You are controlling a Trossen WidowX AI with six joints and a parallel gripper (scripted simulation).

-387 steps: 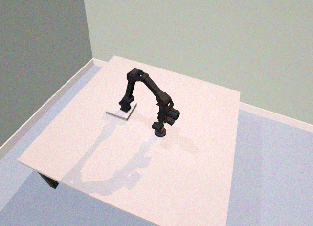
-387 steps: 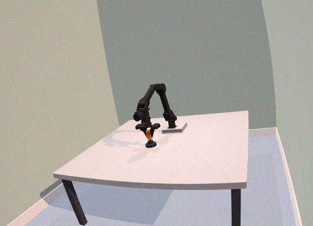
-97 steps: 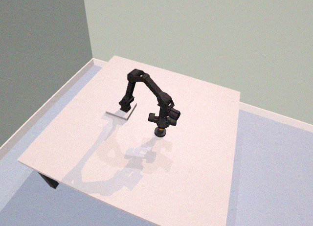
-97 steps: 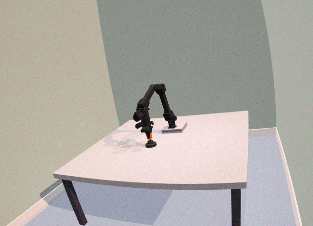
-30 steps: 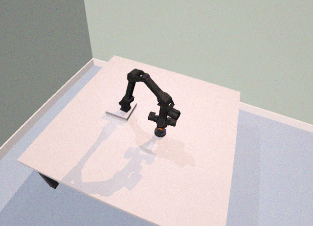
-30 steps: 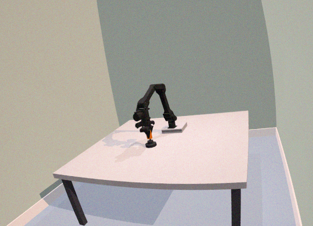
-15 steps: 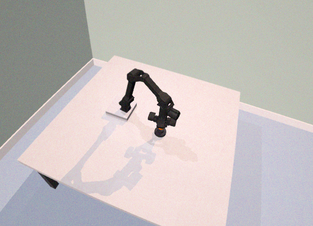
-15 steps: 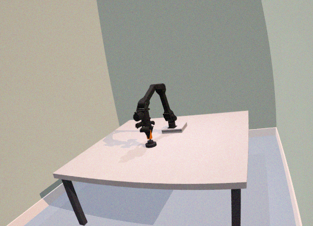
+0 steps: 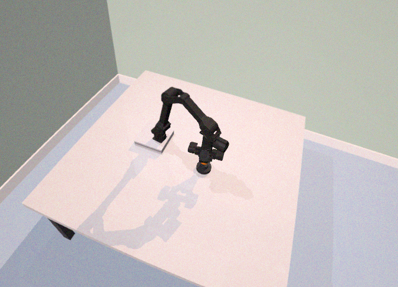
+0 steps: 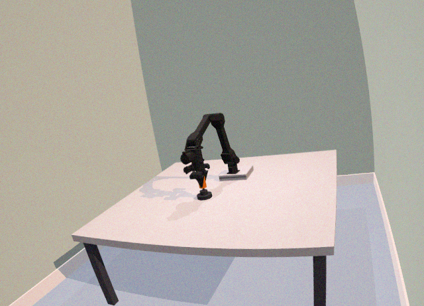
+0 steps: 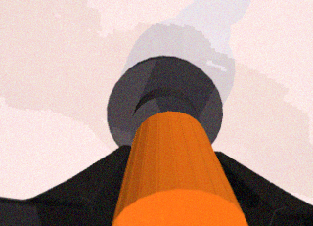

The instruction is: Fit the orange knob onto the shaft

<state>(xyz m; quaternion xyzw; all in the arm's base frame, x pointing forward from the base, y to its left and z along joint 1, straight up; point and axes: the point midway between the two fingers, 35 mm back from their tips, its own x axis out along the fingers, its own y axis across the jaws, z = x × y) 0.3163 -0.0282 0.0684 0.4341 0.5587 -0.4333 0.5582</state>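
Now: gripper tip 2 cm below the orange knob. Round my gripper tip: round pedestal (4 cm below).
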